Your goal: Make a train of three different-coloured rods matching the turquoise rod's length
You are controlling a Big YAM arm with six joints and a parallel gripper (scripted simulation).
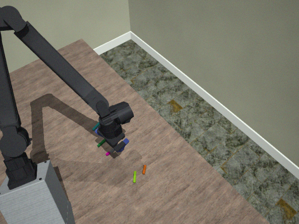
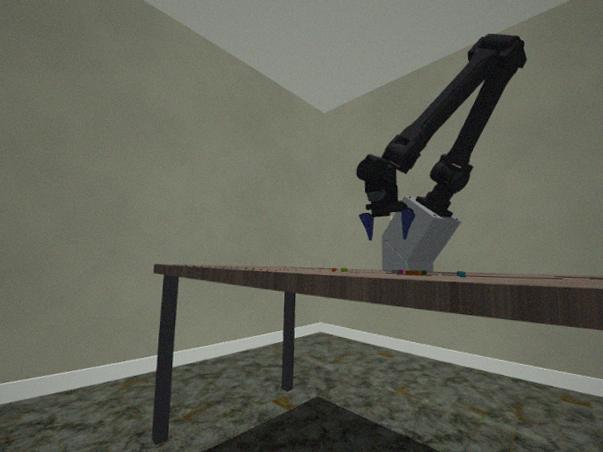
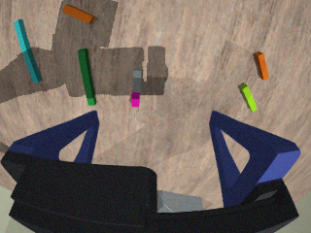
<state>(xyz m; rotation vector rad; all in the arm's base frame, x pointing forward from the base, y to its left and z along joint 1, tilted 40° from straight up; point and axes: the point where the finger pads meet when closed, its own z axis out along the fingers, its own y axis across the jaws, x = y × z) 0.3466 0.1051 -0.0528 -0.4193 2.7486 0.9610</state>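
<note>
My gripper is now 150 mm to the left of the lime rod, 100 mm above it and 20 mm short of it. Round my hand: grey rod 100 mm below, 20 mm to the left, 10 mm behind; magenta rod 100 mm below, 40 mm behind, 10 mm to the left; green rod 100 mm below, 80 mm to the left, 30 mm behind.
</note>
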